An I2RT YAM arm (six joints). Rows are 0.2 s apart.
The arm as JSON. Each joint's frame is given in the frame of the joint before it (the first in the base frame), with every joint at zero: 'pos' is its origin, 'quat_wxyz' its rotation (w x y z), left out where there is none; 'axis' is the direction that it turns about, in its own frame. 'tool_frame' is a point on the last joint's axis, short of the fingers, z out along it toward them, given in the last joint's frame.
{
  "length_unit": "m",
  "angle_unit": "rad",
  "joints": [
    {
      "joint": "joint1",
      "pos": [
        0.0,
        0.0,
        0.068
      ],
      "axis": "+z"
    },
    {
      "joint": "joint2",
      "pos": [
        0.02,
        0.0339,
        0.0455
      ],
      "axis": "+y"
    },
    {
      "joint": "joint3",
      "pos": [
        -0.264,
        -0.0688,
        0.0
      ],
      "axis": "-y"
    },
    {
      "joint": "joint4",
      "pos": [
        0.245,
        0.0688,
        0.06
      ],
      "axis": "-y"
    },
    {
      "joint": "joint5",
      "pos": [
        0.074,
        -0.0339,
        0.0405
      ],
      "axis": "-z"
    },
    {
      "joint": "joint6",
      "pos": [
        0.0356,
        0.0,
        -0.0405
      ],
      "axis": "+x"
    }
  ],
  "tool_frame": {
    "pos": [
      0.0,
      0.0,
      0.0
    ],
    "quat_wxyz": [
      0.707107,
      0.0,
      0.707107,
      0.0
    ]
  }
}
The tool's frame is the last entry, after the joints.
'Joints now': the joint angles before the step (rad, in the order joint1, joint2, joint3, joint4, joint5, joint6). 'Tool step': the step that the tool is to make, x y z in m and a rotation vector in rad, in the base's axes. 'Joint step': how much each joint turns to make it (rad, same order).
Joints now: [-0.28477 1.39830 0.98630 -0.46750 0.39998 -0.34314]
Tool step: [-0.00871 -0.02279 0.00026 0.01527 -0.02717 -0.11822]
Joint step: [-0.08317 0.00002 0.00002 0.00305 0.00457 0.04539]
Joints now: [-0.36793 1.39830 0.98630 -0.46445 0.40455 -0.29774]
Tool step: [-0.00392 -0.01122 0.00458 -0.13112 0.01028 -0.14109]
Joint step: [-0.02211 0.00002 0.00001 0.03471 0.17282 0.00917]
